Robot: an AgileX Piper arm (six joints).
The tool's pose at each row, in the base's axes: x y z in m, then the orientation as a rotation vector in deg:
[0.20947 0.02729 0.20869 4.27 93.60 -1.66]
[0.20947 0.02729 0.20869 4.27 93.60 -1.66]
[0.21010 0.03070 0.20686 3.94 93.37 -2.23]
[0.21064 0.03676 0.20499 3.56 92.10 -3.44]
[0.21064 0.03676 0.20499 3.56 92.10 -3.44]
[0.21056 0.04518 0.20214 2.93 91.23 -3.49]
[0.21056 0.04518 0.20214 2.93 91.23 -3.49]
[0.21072 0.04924 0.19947 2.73 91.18 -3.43]
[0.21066 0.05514 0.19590 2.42 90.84 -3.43]
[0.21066 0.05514 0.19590 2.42 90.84 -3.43]
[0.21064 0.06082 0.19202 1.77 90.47 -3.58]
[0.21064 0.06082 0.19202 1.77 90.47 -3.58]
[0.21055 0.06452 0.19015 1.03 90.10 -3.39]
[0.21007 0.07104 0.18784 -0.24 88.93 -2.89]
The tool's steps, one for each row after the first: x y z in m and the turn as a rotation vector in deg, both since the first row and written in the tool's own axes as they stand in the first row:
[0.00000 0.00000 0.00000 0.00 0.00 0.00]
[0.00189 0.00339 0.00053 0.17 -0.25 -0.55]
[0.00391 0.00942 0.00079 0.72 -1.55 -1.50]
[0.00391 0.00942 0.00079 0.72 -1.55 -1.50]
[0.00702 0.01774 0.00036 0.36 -2.44 -1.91]
[0.00702 0.01774 0.00036 0.36 -2.44 -1.91]
[0.00980 0.02173 0.00043 0.20 -2.49 -2.01]
[0.01354 0.02752 0.00022 0.01 -2.84 -2.20]
[0.01354 0.02752 0.00022 0.01 -2.84 -2.20]
[0.01759 0.03308 0.00008 -0.30 -3.22 -2.70]
[0.01759 0.03308 0.00008 -0.30 -3.22 -2.70]
[0.01957 0.03671 -0.00012 -0.88 -3.60 -3.06]
[0.02211 0.04312 -0.00087 -2.00 -4.78 -3.55]

